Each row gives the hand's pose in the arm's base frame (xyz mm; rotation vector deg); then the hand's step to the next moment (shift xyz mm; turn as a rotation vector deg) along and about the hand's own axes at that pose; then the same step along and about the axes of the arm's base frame.
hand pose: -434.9 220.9 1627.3 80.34 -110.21 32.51
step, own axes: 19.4 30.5 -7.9 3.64 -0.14 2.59
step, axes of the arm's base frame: -30.3 2.8 21.0 -1.25 -4.19 0.94
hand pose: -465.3 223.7 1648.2 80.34 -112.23 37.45
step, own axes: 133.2 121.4 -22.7 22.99 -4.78 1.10
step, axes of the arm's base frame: -141.5 -31.1 109.6 -1.00 -16.86 16.35
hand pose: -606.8 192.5 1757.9 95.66 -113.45 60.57
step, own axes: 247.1 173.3 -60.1 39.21 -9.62 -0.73
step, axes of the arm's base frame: -237.9 -122.4 152.0 -0.83 -26.93 30.07
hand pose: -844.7 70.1 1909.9 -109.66 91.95 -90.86
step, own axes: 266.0 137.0 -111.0 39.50 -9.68 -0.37
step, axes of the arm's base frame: -210.1 -214.9 107.4 -0.55 -27.30 30.14
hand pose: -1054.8 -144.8 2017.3 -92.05 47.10 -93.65
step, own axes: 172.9 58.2 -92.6 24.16 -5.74 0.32
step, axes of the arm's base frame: -88.9 -178.5 45.7 0.21 -16.78 18.30
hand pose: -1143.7 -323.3 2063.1 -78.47 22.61 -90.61
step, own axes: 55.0 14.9 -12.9 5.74 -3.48 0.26
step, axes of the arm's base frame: 0.9 -56.1 16.2 -0.73 -2.92 6.01
